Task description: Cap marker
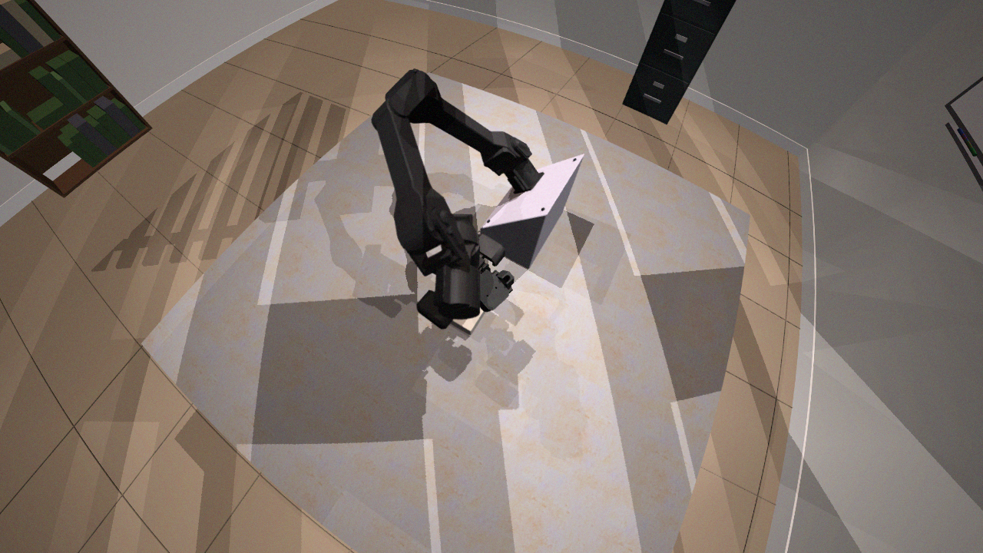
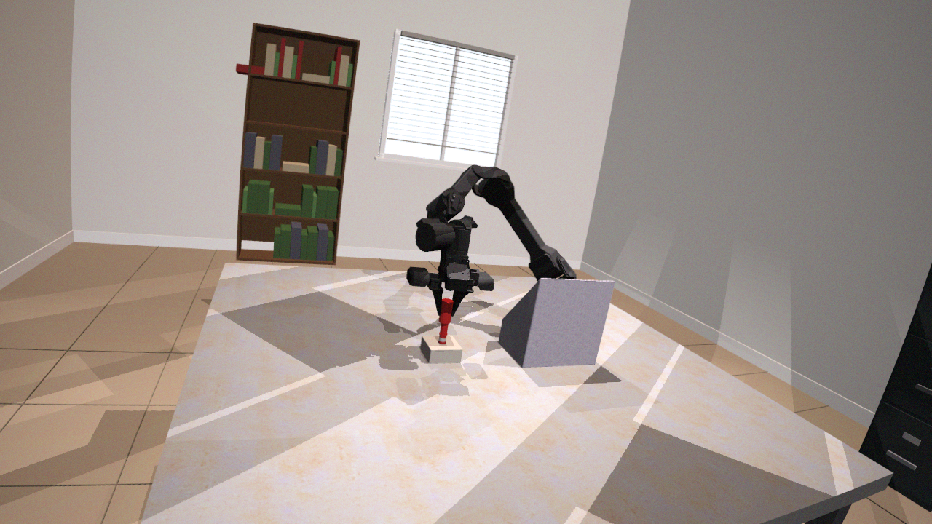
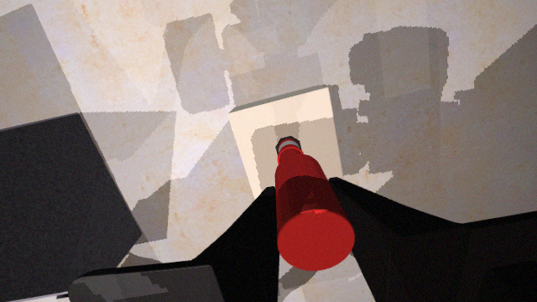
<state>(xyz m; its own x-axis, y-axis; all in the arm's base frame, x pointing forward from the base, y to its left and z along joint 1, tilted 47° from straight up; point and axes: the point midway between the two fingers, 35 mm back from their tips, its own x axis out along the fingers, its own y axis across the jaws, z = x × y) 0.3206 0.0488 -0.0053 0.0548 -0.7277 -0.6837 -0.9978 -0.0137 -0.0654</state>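
Now: the pale holder block 8 cm below my gripper tip. Also, from my gripper tip: red cap 1 cm above.
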